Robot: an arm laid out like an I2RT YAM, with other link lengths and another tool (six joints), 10 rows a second.
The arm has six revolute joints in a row. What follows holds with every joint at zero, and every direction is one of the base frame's. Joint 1 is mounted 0.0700 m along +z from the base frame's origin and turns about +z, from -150.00 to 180.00 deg. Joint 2 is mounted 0.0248 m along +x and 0.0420 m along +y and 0.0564 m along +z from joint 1 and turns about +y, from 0.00 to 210.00 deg. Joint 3 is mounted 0.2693 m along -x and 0.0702 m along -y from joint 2 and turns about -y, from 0.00 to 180.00 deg. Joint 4 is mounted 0.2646 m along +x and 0.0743 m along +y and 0.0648 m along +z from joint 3 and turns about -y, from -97.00 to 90.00 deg. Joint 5 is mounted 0.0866 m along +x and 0.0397 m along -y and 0.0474 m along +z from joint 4 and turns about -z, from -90.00 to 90.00 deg. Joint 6 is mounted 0.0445 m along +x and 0.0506 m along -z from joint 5 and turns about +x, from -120.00 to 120.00 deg. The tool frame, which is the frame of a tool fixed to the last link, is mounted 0.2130 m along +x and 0.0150 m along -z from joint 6; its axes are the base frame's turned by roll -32.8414, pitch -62.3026 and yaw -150.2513 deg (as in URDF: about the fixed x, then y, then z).
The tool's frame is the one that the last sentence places.
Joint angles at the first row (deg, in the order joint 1, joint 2, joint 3, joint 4, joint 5, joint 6):
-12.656, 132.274, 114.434, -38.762, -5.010, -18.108
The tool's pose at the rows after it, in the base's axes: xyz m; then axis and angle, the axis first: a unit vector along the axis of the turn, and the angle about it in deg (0 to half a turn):
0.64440, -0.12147, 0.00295, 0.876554, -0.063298, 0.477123, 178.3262
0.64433, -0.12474, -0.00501, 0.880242, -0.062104, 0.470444, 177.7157
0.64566, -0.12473, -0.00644, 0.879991, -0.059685, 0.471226, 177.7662
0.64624, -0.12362, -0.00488, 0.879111, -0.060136, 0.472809, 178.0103
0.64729, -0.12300, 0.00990, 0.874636, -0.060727, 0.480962, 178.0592
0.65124, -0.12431, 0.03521, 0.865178, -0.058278, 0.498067, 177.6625
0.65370, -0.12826, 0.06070, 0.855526, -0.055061, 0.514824, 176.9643
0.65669, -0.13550, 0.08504, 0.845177, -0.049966, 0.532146, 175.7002
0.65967, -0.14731, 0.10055, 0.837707, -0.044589, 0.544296, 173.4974
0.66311, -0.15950, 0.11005, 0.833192, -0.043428, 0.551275, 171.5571
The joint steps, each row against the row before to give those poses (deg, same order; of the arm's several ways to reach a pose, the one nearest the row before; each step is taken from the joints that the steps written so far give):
-0.001, 1.578, 1.484, -0.347, 0.350, 0.003
0.001, 1.409, 1.237, -0.618, 0.702, -0.263
-0.001, 0.267, 0.092, 0.263, -0.084, -0.265
0.001, -0.176, -0.089, 0.089, -0.264, 0.088
0.000, -1.488, -0.084, -0.352, -0.176, 0.176
0.000, -2.286, -0.006, 0.001, 0.086, -0.087
-0.176, -2.284, 0.005, -0.002, 0.265, -0.352
-0.263, -1.937, 0.171, 0.352, 0.700, -0.701
-0.263, -0.882, 0.352, 0.702, 1.666, -0.967
-0.352, 0.263, 1.405, 0.089, 1.496, -0.616

